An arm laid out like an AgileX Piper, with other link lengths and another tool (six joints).
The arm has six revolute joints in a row. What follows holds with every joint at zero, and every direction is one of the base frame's.
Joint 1 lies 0.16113 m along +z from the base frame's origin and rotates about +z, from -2.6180 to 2.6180 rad.
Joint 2 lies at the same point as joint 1 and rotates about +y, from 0.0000 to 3.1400 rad.
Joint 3 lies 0.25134 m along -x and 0.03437 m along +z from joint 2 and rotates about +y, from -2.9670 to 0.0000 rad.
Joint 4 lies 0.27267 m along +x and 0.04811 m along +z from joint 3 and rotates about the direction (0.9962, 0, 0.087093), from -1.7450 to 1.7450 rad.
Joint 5 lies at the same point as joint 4 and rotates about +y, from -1.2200 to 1.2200 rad.
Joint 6 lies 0.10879 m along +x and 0.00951 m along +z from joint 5 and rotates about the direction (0.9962, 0, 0.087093), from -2.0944 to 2.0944 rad.
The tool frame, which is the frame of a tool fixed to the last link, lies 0.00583 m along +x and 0.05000 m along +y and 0.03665 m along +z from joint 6; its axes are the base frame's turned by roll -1.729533, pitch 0.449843 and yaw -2.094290 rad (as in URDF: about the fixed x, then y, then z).
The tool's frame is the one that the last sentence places.
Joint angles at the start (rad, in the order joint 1, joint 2, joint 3, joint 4, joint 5, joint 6): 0.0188 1.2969 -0.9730 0.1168 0.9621 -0.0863
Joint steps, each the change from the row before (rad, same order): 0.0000 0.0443 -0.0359 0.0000 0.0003 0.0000; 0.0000 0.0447 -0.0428 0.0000 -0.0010 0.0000; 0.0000 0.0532 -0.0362 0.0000 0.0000 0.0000; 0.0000 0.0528 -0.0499 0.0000 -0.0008 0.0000; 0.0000 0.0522 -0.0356 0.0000 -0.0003 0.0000; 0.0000 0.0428 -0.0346 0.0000 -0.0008 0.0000; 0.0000 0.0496 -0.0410 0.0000 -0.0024 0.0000; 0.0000 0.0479 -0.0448 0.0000 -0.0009 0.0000; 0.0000 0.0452 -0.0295 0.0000 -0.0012 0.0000; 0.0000 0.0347 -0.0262 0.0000 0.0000 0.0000; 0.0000 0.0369 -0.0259 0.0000 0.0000 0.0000; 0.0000 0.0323 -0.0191 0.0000 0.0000 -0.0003; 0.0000 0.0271 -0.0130 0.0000 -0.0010 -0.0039; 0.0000 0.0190 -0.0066 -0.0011 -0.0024 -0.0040; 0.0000 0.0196 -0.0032 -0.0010 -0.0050 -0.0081
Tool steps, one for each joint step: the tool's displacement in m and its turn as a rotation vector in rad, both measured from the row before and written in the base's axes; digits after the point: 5 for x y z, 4 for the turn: 0.01000 0.00019 -0.00164 -0.0002 0.0087 0.0000; 0.01115 0.00020 0.00022 0.0000 0.0009 -0.0001; 0.01111 0.00021 -0.00557 -0.0003 0.0170 0.0000; 0.01305 0.00024 -0.00135 -0.0001 0.0021 -0.0001; 0.01079 0.00020 -0.00676 -0.0003 0.0163 0.0000; 0.00961 0.00017 -0.00415 -0.0002 0.0074 -0.0001; 0.01131 0.00019 -0.00497 -0.0002 0.0062 -0.0003; 0.01145 0.00021 -0.00371 -0.0001 0.0022 -0.0001; 0.00868 0.00015 -0.00830 -0.0003 0.0145 -0.0001; 0.00700 0.00013 -0.00556 -0.0002 0.0085 0.0000; 0.00698 0.00013 -0.00687 -0.0002 0.0110 0.0000; 0.00534 0.00011 -0.00744 -0.0003 0.0132 0.0003; 0.00375 0.00020 -0.00738 -0.0013 0.0127 0.0036; 0.00219 0.00007 -0.00605 -0.0023 0.0096 0.0040; 0.00157 0.00018 -0.00735 -0.0032 0.0106 0.0077
